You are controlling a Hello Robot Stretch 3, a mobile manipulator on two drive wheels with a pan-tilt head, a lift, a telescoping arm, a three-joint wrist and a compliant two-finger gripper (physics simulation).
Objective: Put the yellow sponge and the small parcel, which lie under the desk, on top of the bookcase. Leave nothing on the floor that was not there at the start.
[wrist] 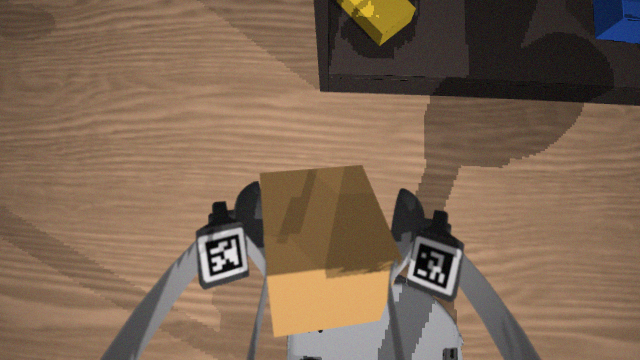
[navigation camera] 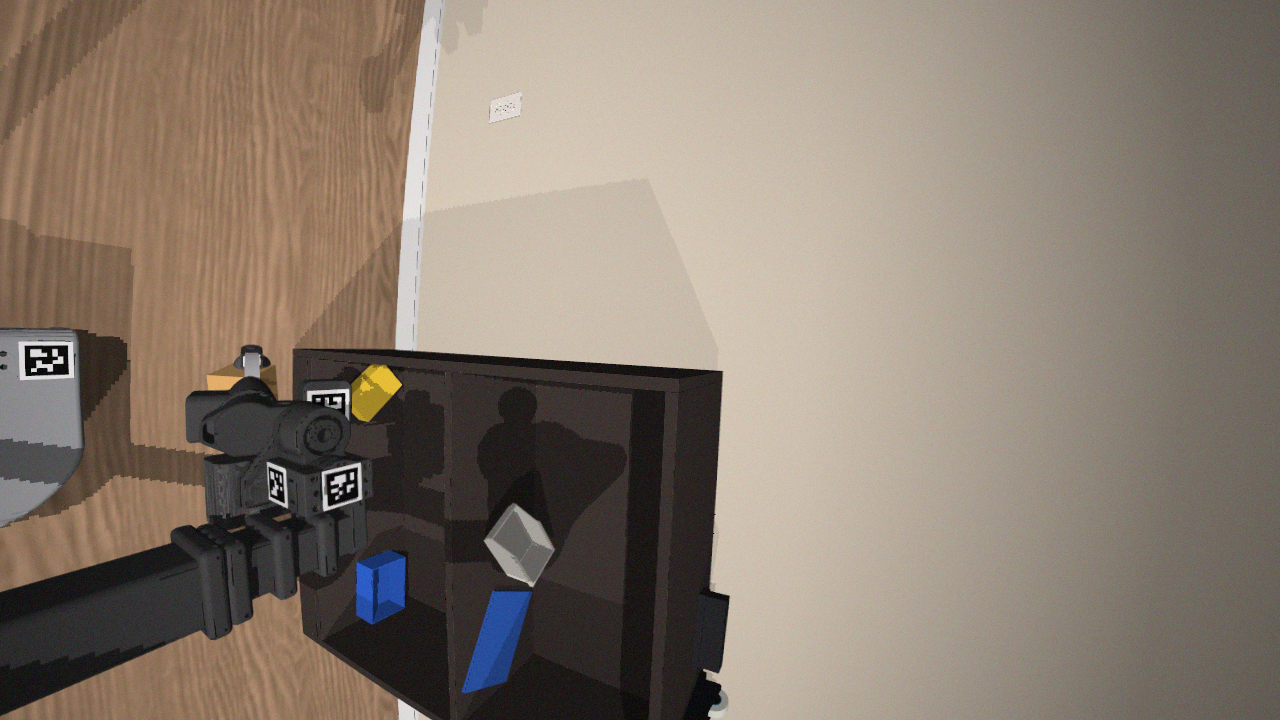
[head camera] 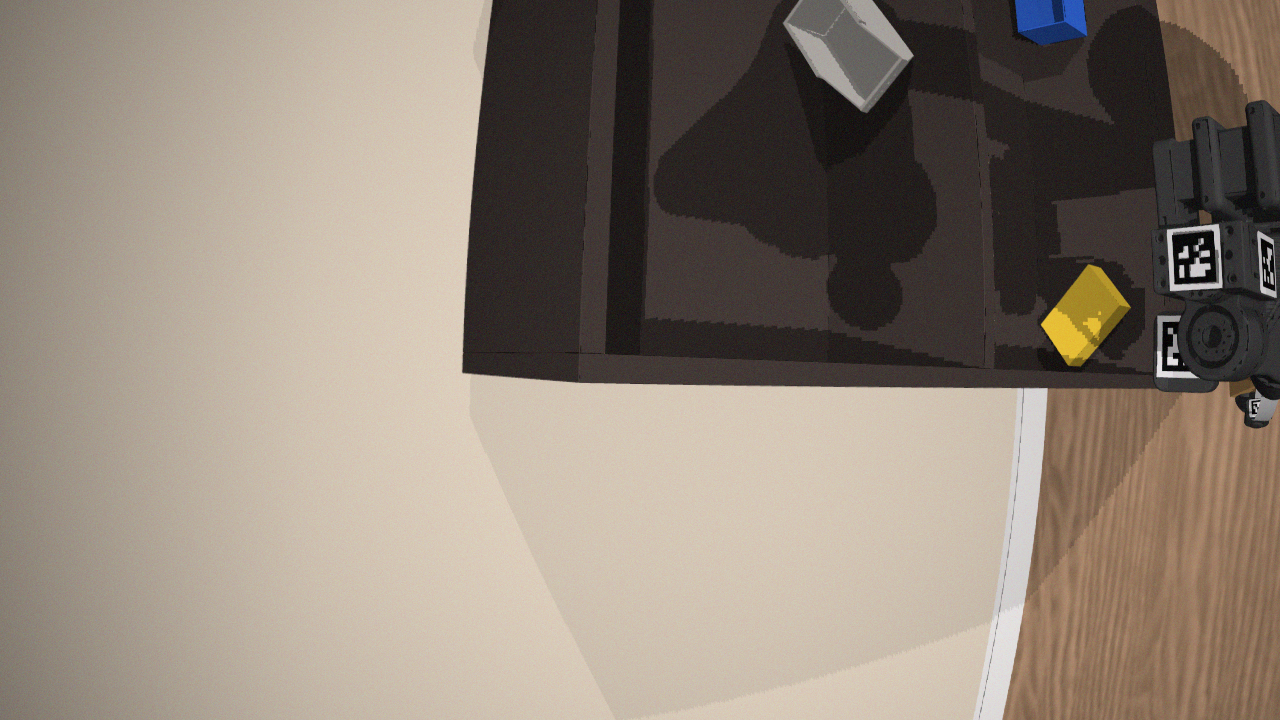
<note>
In view: the gripper (navigation camera: 251,388), a small parcel (navigation camera: 223,379), a grey box (navigation camera: 519,543), a blue bin (navigation camera: 380,580), a dark brown bookcase (head camera: 649,205) and a beige wall (head camera: 249,470).
The small parcel is seen too in the wrist view (wrist: 328,247). The gripper also shows in the wrist view (wrist: 329,213) and in the head camera view (head camera: 1256,358). The dark brown bookcase also shows in the wrist view (wrist: 528,57) and in the navigation camera view (navigation camera: 626,457). The wrist view misses the grey box: it is out of frame.
</note>
